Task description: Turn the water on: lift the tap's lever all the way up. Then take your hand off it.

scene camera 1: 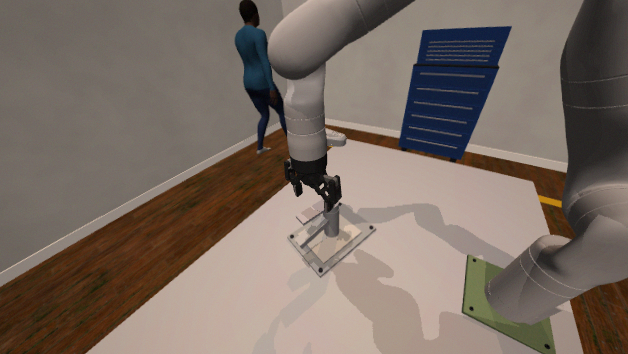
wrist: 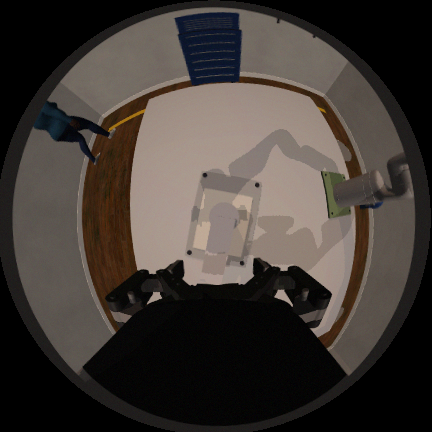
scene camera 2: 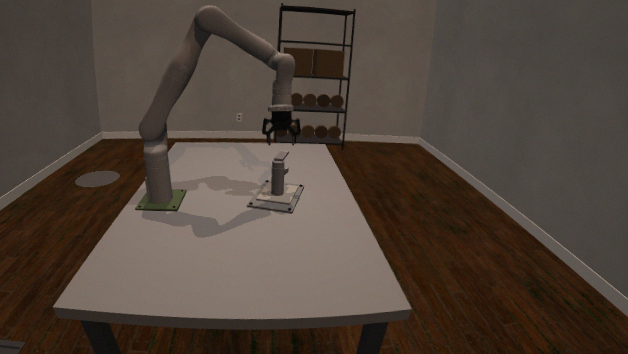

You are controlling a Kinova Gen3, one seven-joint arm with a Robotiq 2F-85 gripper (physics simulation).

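Places are measured from the arm's base along level axes (x right, y back, z down), in metres.
Where they show: gripper, between the fingertips: (scene camera 1: 312, 202) (wrist: 217, 267) (scene camera 2: 281, 144); arm's base, origin of its link: (scene camera 1: 506, 300) (wrist: 339, 194) (scene camera 2: 161, 197).
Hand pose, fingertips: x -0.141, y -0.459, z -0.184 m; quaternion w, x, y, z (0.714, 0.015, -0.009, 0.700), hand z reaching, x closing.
Things, the pixels of their top centre, and the offset from my fingertips. "spot": a spot on its surface instead. Level surfaces: height alone.
- grey tap, a spot on its surface: (scene camera 1: 331, 225) spot: dz +0.118, dx +0.043, dy +0.022 m
- square base plate, centre of its top: (wrist: 223, 218) (scene camera 1: 331, 231) (scene camera 2: 277, 193) dz +0.180, dx +0.062, dy +0.008 m
- spout, centre of its top: (scene camera 1: 312, 226) (scene camera 2: 282, 166) dz +0.093, dx -0.007, dy -0.007 m
- white table, height of its surface: dz +0.192 m
The grey tap (scene camera 1: 331, 225) (scene camera 2: 278, 178) stands upright on a square base plate (scene camera 1: 345, 248) (scene camera 2: 270, 205). Its flat lever (scene camera 1: 308, 214) (scene camera 2: 282, 156) (wrist: 219, 240) reaches out from the post's top, above the spout (scene camera 1: 313, 234) (scene camera 2: 286, 171). The lever looks tilted somewhat upward at its free end; its exact angle is hard to tell. My gripper (scene camera 1: 314, 199) (scene camera 2: 282, 143) (wrist: 217, 267) is open and empty. It points down, with its fingertips above the lever and apart from it in scene camera 2. One finger overlaps the post's top in scene camera 1.
The tap stands on a white table (scene camera 1: 200, 300) (scene camera 2: 225, 280). My arm's green mounting plate (scene camera 1: 475, 285) (scene camera 2: 180, 199) (wrist: 330, 195) is at one side. A person (scene camera 1: 254, 60) (wrist: 65, 125) stands beyond the table. A blue cabinet (scene camera 1: 450, 100) (wrist: 212, 55) stands by the wall.
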